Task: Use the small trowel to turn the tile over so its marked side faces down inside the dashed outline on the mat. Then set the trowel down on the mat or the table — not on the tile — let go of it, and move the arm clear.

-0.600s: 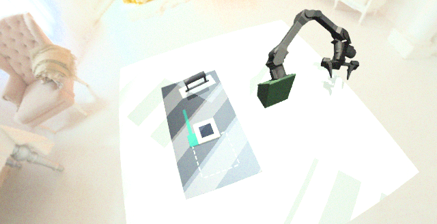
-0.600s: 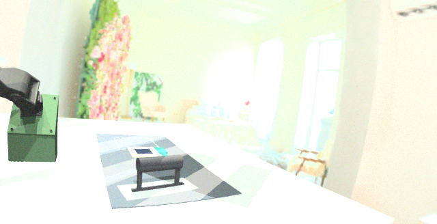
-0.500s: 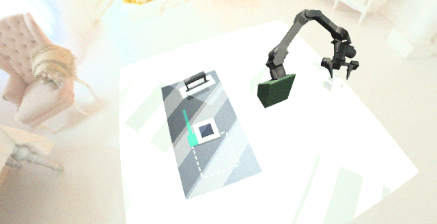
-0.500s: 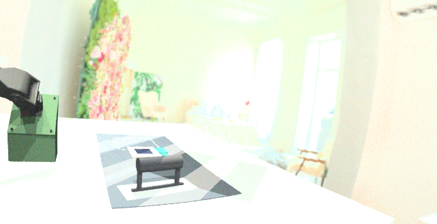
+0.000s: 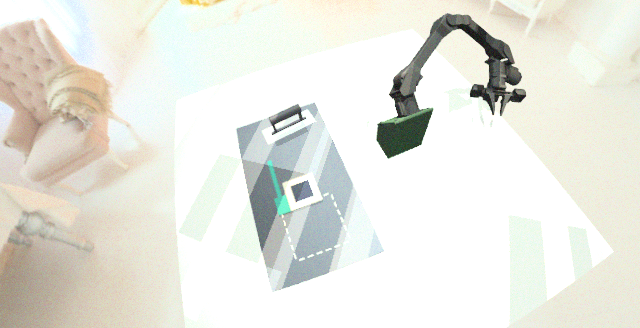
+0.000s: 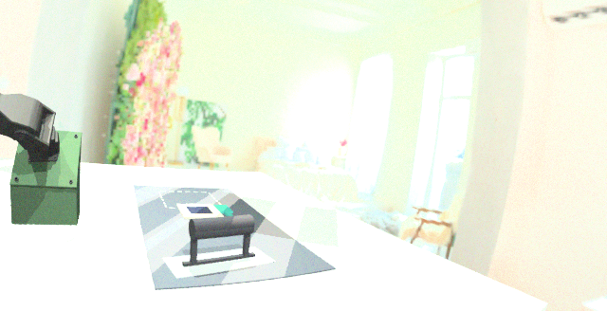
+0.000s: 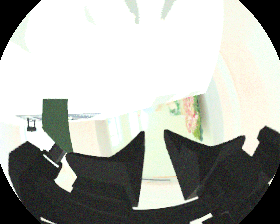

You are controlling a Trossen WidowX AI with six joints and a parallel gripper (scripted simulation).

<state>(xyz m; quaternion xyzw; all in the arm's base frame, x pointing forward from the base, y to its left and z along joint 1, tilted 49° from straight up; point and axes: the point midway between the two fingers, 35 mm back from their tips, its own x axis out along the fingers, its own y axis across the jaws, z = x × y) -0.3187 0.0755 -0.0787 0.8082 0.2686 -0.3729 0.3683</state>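
Right now the trowel is 65 cm ahead of my gripper tip, 41 cm to the right of it and 8 cm below it. From my gripper tip the other things lie so: teal l-shaped strip (77 cm ahead, 17 cm to the right, 11 cm below); then tile (69 cm ahead, 13 cm to the right, 11 cm below); then grey mat (69 cm ahead, 18 cm to the right, 14 cm below).
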